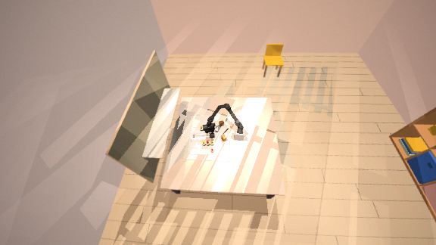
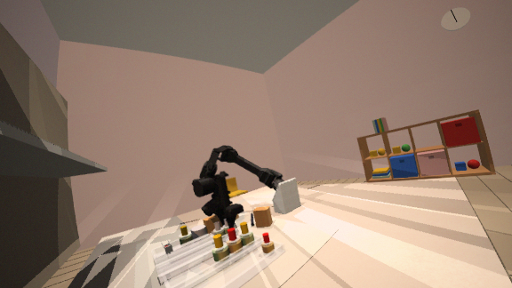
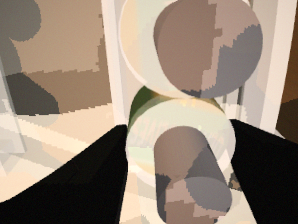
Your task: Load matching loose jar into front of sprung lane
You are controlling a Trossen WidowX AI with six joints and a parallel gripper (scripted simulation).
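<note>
The dark stick is 140 mm behind my gripper tip, 60 mm to the right of it and 20 mm below it. Round my gripper tip: clear rack (150 mm ahead, 50 mm to the left, 10 mm below).
</note>
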